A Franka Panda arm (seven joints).
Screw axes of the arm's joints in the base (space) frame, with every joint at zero. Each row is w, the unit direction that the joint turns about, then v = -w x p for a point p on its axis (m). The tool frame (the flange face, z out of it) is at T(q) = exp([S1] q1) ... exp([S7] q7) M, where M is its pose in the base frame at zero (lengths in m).
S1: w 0 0 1 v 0 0 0
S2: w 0 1 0 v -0.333 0 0
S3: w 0 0 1 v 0 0 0
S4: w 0 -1 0 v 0.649 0 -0.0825
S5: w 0 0 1 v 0 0 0
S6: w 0 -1 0 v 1.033 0 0
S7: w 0 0 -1 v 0 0.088 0
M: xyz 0.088 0 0.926 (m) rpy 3.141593 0 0 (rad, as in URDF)
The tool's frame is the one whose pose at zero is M.
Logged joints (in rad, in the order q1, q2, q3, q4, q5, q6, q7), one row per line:
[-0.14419 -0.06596 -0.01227 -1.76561 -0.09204 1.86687 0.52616]
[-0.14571 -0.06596 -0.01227 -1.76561 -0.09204 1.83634 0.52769]
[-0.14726 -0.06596 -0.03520 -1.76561 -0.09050 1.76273 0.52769]
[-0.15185 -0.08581 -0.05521 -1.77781 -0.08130 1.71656 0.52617]
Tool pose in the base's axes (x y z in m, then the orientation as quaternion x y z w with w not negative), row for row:
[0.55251 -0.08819 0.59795 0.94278 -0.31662 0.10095 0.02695]
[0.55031 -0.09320 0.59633 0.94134 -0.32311 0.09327 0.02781]
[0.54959 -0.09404 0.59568 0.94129 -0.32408 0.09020 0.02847]
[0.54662 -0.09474 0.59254 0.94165 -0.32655 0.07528 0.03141]
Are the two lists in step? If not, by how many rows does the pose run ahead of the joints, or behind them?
The pose runs 2 rows behind the joints: the pose in row i belongs to the joints in row i - 2.
